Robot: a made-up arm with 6 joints. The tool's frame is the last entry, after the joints.
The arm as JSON. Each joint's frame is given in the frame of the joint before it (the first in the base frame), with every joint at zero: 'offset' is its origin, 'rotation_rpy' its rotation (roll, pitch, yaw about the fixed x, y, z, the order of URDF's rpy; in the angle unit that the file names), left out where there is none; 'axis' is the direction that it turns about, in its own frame. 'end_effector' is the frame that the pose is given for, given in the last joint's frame.
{
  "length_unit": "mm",
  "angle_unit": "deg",
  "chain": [
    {
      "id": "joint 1",
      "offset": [
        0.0,
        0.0,
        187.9
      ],
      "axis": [
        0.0,
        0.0,
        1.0
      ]
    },
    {
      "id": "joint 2",
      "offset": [
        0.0,
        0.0,
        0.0
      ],
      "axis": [
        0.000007,
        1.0,
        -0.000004
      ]
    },
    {
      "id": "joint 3",
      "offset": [
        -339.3,
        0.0,
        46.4
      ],
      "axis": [
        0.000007,
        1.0,
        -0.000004
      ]
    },
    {
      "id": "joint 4",
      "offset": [
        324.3,
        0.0,
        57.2
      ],
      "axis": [
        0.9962,
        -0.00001,
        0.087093
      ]
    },
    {
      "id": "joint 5",
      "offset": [
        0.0,
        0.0,
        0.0
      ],
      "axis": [
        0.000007,
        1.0,
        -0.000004
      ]
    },
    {
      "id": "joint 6",
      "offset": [
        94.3,
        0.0,
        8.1
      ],
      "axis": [
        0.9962,
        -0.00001,
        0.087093
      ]
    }
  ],
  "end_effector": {
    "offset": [
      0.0,
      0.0,
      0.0
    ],
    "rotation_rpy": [
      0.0,
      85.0,
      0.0
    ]
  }
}
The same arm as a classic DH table. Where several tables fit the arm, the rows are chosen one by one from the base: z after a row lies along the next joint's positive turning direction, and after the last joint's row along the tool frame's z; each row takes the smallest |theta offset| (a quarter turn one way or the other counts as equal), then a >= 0, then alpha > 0; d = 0 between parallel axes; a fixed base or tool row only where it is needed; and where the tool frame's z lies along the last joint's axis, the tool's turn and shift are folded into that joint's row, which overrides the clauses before.
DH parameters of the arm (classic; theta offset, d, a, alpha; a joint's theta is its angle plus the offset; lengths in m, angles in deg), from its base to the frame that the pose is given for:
joint 1: 0 0.1879 0 -90
joint 2: 7.79 0 -0.3425 0
joint 3: 77.22 0 -0.0287 90
joint 4: 0 0.328 0 -90
joint 5: 0 0 0.0001 90
joint 6: 0 0.0946 0 0

